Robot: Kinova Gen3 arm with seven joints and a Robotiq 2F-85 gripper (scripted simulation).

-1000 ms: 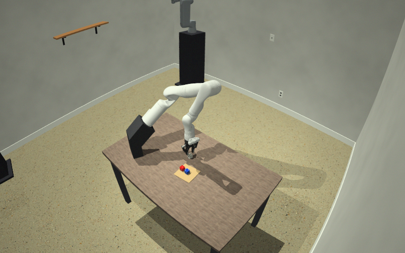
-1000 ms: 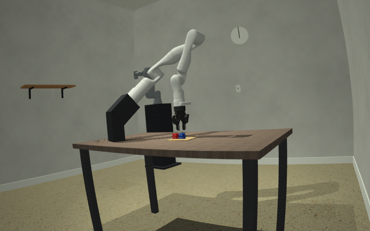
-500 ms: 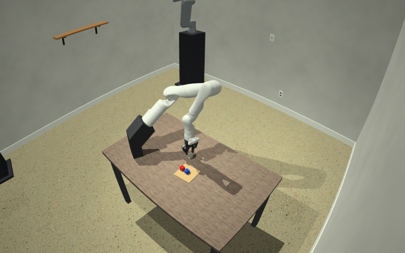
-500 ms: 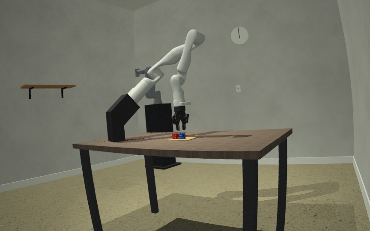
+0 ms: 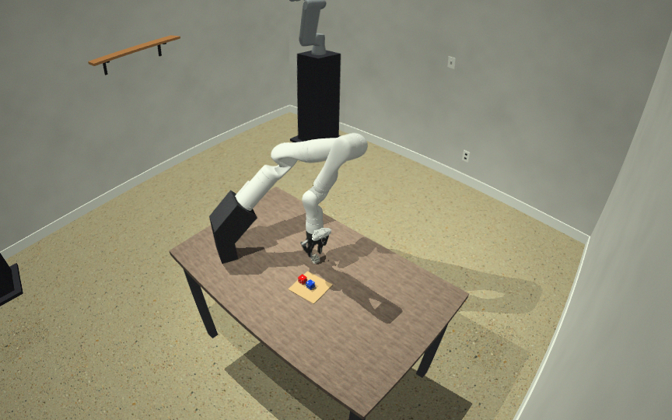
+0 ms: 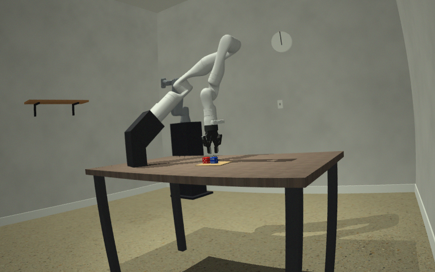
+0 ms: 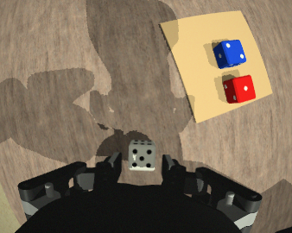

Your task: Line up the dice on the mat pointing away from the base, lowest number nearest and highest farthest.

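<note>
Now: hand 4 cm above the white die. Also, from my hand: blue die 11 cm ahead, 13 cm to the right, 4 cm below; tan mat 11 cm ahead, 13 cm to the right, 6 cm below; red die 6 cm ahead, 13 cm to the right, 4 cm below.
</note>
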